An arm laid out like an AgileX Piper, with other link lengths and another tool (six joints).
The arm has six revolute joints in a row. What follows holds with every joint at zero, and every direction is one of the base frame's.
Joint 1 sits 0.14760 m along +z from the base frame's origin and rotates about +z.
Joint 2 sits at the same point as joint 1 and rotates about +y.
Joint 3 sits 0.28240 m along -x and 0.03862 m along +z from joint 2 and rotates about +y.
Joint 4 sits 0.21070 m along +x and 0.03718 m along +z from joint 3 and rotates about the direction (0.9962, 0, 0.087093).
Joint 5 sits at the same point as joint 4 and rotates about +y.
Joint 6 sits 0.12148 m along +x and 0.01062 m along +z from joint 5 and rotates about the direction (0.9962, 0, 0.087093).
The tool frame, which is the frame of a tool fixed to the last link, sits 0.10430 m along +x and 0.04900 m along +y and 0.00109 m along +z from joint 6; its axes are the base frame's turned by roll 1.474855, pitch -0.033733 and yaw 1.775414 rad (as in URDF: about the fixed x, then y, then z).
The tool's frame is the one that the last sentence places.
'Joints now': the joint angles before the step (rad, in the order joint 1, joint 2, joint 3, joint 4, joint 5, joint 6). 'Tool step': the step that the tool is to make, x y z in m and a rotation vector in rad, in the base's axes. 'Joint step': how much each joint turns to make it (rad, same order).
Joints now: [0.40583, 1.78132, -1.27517, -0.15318, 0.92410, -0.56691]
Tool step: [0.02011, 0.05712, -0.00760, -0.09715, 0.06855, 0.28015]
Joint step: [0.15657, 0.24515, -0.36395, -0.01473, 0.20621, -0.15351]
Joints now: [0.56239, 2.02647, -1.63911, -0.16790, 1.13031, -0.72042]
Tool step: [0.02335, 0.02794, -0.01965, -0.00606, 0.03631, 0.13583]
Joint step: [0.02277, 0.17947, -0.23764, 0.03735, 0.07420, -0.13621]
